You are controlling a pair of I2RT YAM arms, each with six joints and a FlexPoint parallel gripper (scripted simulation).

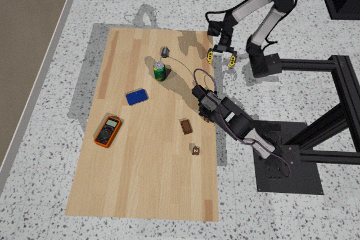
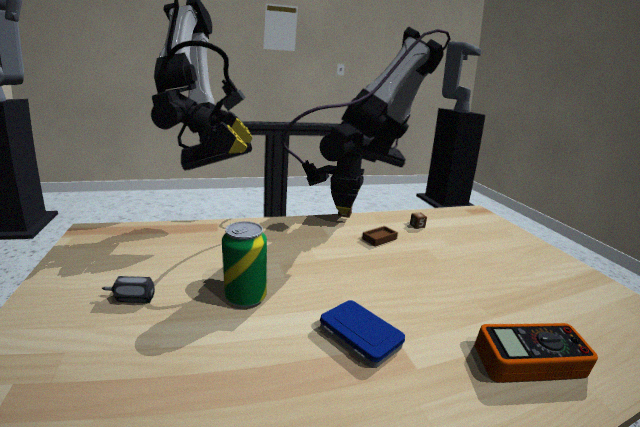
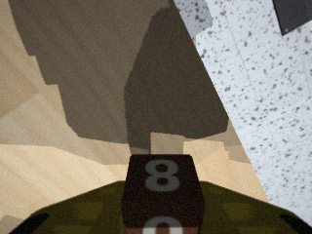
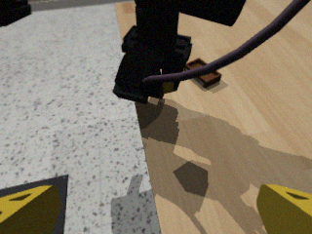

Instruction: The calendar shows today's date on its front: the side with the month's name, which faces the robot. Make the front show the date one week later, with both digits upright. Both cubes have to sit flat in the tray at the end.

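Right now my left hand is 11 cm short of the brown tray, 5 cm to the right of it and 2 cm above it. From my left hand the other things lie so: blue case: 39 cm ahead, 12 cm to the right, 2 cm below; then dark mouse-like object: 25 cm ahead, 45 cm to the right, 2 cm below.
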